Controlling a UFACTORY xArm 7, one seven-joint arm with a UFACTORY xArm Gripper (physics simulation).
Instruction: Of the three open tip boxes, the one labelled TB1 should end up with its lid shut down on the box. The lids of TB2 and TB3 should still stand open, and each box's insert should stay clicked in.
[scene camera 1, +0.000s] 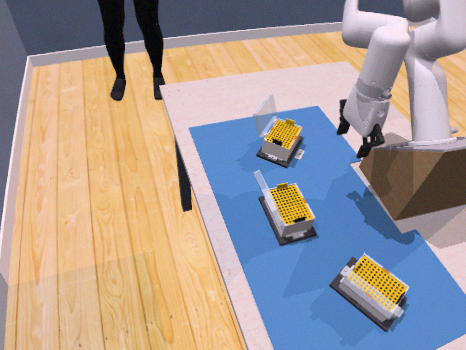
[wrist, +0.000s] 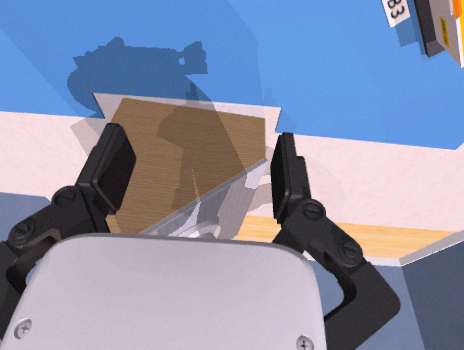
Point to my gripper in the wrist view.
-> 202, 144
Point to a blue mat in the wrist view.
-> At 354, 77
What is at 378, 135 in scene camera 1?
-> My gripper.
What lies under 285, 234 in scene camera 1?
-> A tip box.
